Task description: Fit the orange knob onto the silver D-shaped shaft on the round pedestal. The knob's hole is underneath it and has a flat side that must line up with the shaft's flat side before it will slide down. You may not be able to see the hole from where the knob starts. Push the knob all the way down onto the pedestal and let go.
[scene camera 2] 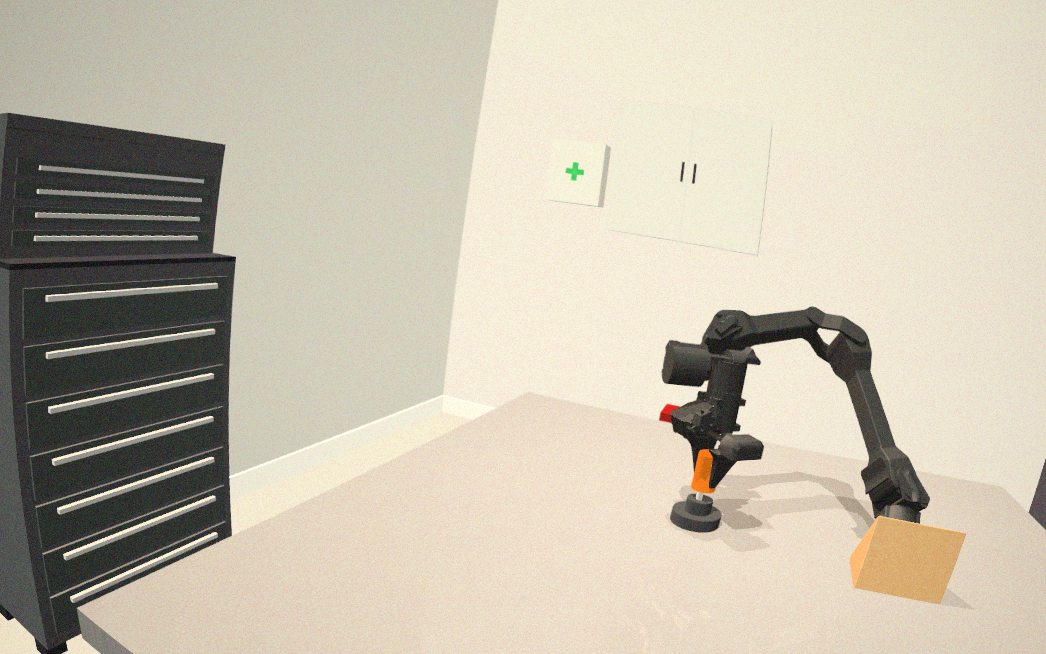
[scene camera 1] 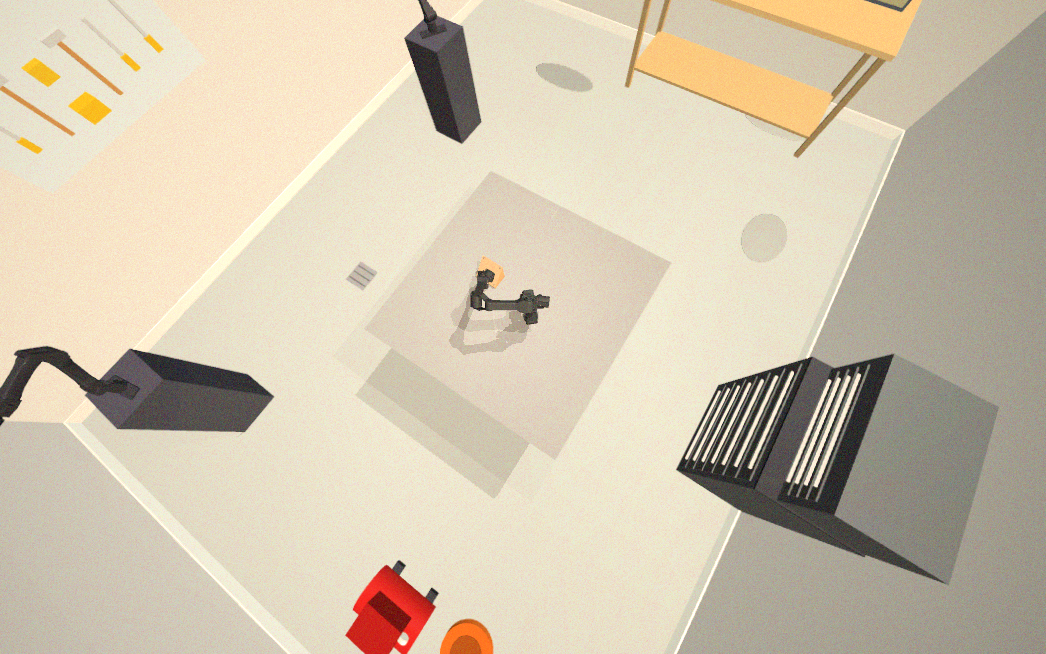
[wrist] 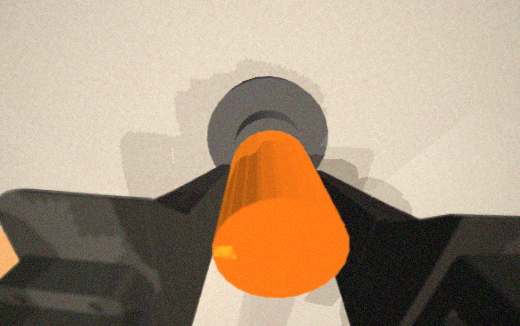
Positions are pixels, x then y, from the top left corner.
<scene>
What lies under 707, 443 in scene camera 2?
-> My gripper.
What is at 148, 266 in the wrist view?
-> My gripper.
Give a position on a round dark pedestal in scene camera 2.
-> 697, 513
</scene>
